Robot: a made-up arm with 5 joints.
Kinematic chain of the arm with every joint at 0, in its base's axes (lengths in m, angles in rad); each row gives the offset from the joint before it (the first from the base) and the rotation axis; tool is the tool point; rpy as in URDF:
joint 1: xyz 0 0 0.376 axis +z
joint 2: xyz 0 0 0 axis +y
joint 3: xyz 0.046 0 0.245 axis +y
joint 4: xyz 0.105 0 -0.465 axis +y
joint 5: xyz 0.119 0 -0.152 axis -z
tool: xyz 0 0 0 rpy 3.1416 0 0
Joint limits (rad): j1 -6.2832..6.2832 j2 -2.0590..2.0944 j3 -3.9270..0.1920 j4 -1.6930..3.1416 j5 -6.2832..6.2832
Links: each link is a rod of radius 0.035 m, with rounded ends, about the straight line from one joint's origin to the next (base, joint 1, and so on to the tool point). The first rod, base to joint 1, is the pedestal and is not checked.
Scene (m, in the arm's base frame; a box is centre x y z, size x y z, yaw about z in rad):
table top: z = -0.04
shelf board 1: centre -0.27 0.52 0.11 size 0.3 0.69 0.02 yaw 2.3
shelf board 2: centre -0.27 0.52 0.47 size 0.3 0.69 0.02 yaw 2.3
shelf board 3: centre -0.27 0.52 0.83 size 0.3 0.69 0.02 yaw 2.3
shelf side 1: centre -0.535 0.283 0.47 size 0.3 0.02 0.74 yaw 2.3
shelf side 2: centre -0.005 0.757 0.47 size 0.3 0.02 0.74 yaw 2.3
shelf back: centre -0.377 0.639 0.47 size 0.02 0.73 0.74 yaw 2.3
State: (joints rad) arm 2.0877 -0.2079 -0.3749 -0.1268 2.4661
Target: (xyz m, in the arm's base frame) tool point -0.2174 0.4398 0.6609
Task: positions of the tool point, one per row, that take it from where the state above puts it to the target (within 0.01 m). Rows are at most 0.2 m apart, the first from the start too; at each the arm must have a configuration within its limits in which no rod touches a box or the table.
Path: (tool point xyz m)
1: -0.2228 0.4303 0.2507
2: -0.1841 0.3924 0.2489
3: -0.1456 0.3449 0.2511
4: -0.1087 0.2883 0.2570
5: -0.1219 0.3420 0.3772
6: -0.1177 0.3498 0.5186
7: -0.0963 0.3043 0.6609
8: -0.1514 0.3760 0.6723
9: -0.2174 0.4398 0.6609

